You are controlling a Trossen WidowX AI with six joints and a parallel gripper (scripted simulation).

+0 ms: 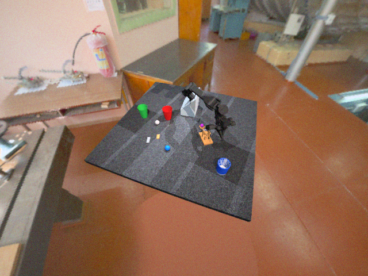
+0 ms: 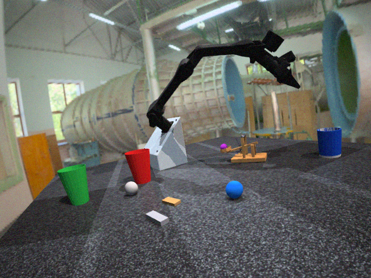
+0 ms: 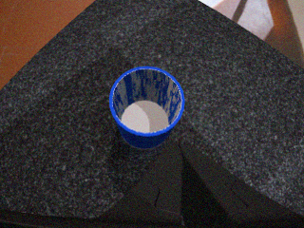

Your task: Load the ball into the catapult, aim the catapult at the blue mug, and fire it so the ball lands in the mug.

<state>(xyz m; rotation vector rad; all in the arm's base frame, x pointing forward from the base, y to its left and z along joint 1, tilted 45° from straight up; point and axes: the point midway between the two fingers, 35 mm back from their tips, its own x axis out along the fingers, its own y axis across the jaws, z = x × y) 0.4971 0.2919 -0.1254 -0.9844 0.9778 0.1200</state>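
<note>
My gripper tip is 29 cm past the purple ball, 17 cm to the left of it and 20 cm above it. Also, from my gripper tip: blue ball (40 cm to the right, 24 cm below); then blue mug (8 cm ahead, 6 cm to the left, 24 cm below); then catapult (24 cm behind, 12 cm to the right, 21 cm below).
</note>
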